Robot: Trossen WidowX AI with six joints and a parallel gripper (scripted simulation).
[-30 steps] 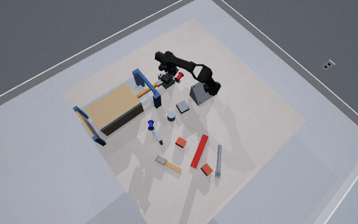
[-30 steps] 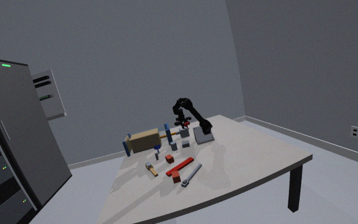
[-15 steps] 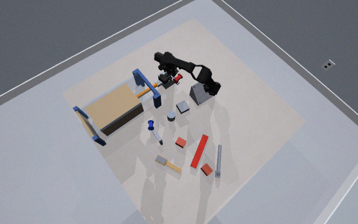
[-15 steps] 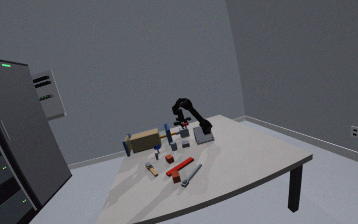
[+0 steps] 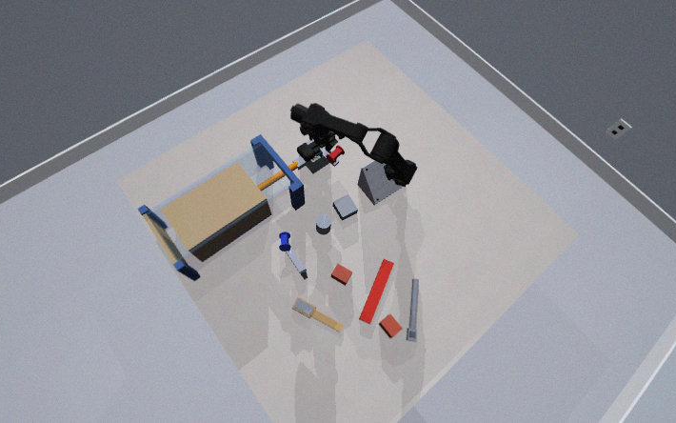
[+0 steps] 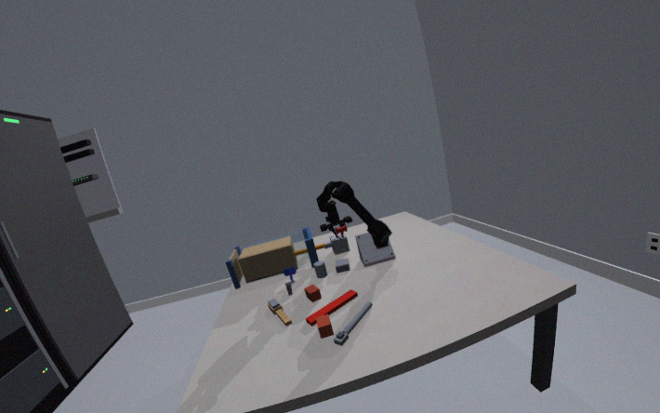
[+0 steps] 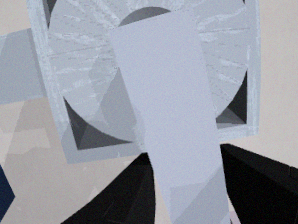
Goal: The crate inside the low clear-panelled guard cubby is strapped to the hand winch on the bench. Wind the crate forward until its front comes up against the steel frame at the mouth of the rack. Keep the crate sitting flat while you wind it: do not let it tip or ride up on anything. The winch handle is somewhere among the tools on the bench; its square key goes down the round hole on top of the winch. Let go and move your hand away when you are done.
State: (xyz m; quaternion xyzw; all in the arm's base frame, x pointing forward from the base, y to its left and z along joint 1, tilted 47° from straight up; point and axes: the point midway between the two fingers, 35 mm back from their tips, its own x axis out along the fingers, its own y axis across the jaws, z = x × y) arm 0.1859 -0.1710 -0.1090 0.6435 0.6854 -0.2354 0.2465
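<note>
Now: gripper tip 2 cm to the right of the red-knobbed handle and 2 cm below it. Also, from my gripper tip: red knob: 1 cm behind, 5 cm to the left, 5 cm above; blue frame: 17 cm ahead, 4 cm to the right, 1 cm above; grey winch: 5 cm to the right, 7 cm below.
</note>
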